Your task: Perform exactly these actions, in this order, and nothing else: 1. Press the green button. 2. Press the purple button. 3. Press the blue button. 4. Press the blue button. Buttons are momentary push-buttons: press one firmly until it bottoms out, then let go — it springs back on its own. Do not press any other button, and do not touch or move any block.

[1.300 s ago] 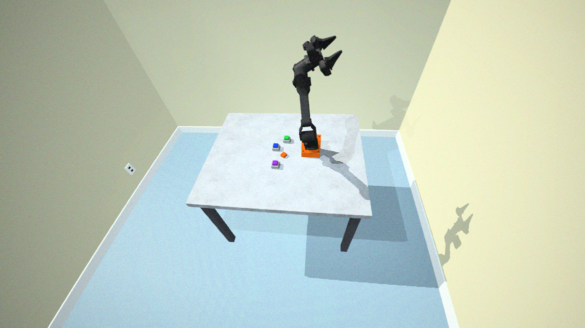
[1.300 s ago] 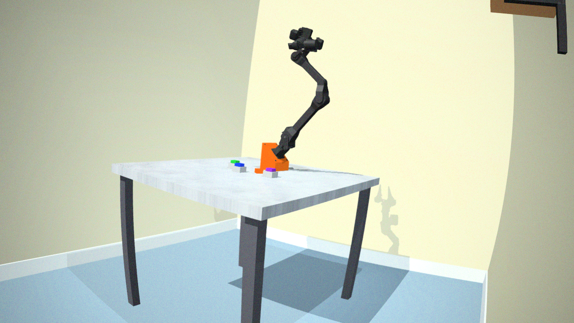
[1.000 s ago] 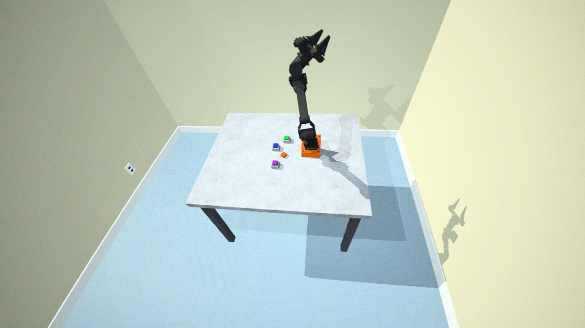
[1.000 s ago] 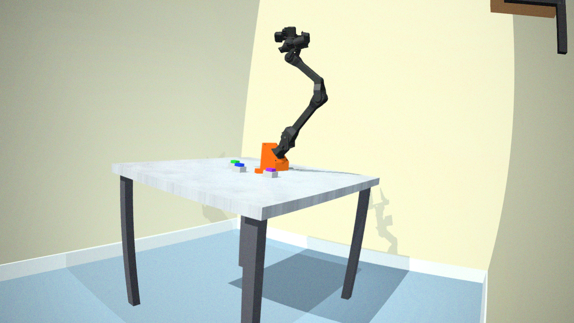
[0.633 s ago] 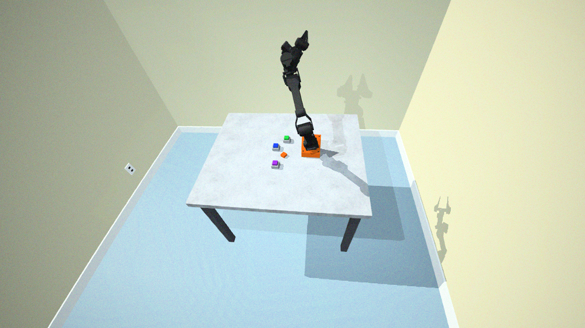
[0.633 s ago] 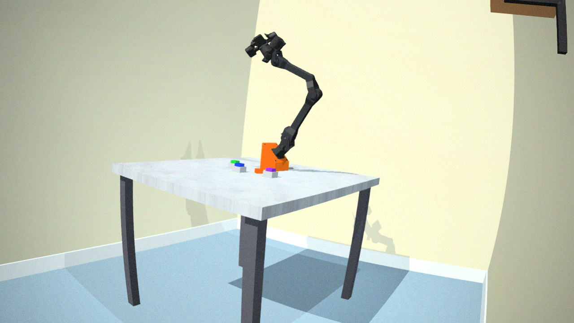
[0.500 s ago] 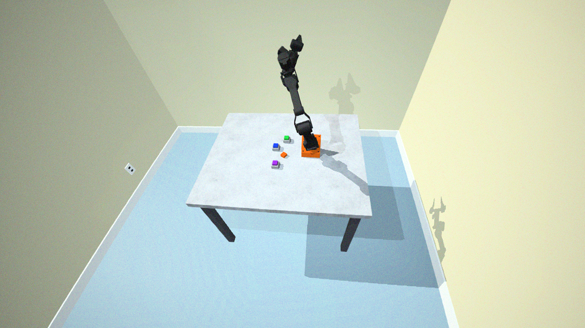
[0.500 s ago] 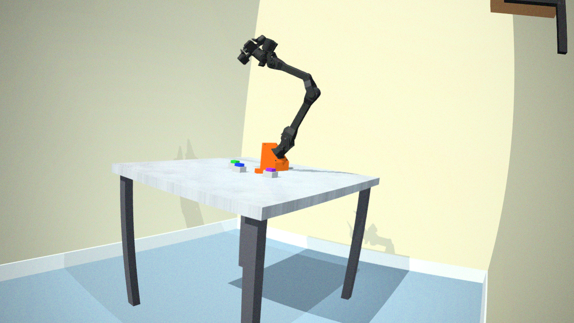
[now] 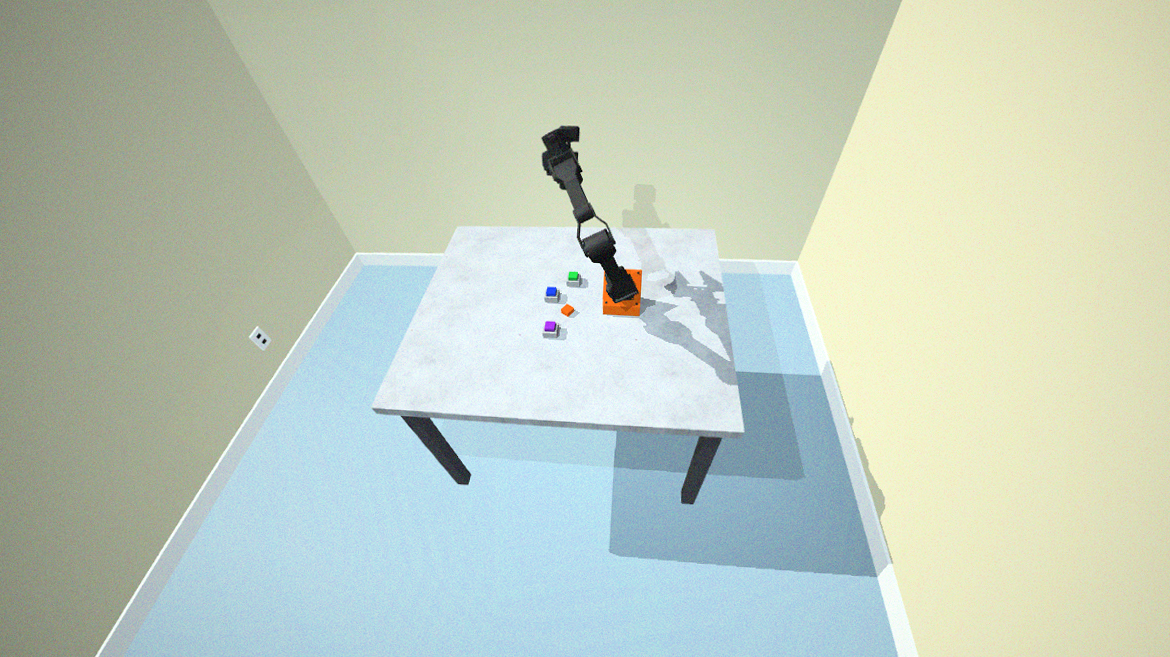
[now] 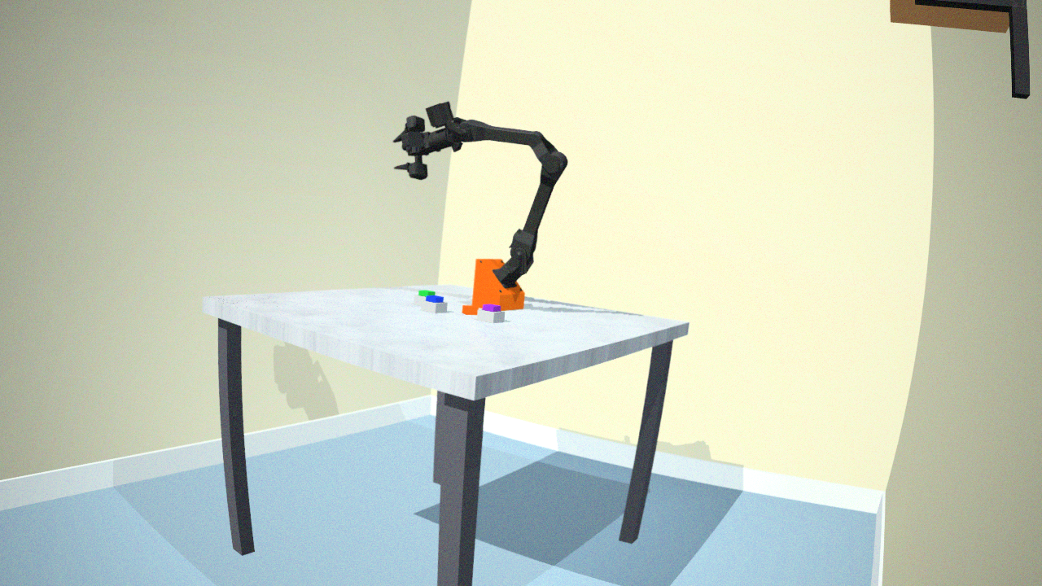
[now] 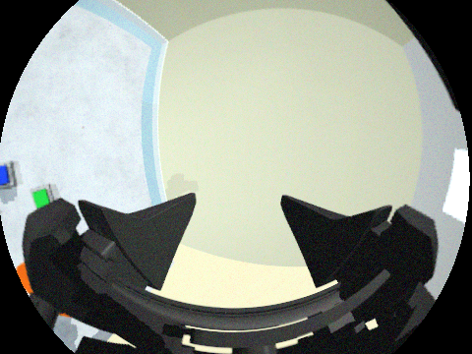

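My gripper tip is now 38 cm above the green button, 18 cm to the right of it and 1 cm short of it. The rest, counted from my gripper tip: small orange block: 40 cm below, 33 cm to the left, 1 cm ahead; then blue button: 38 cm below, 26 cm to the left, 8 cm ahead; then purple button: 42 cm to the left, 38 cm below, 6 cm ahead.
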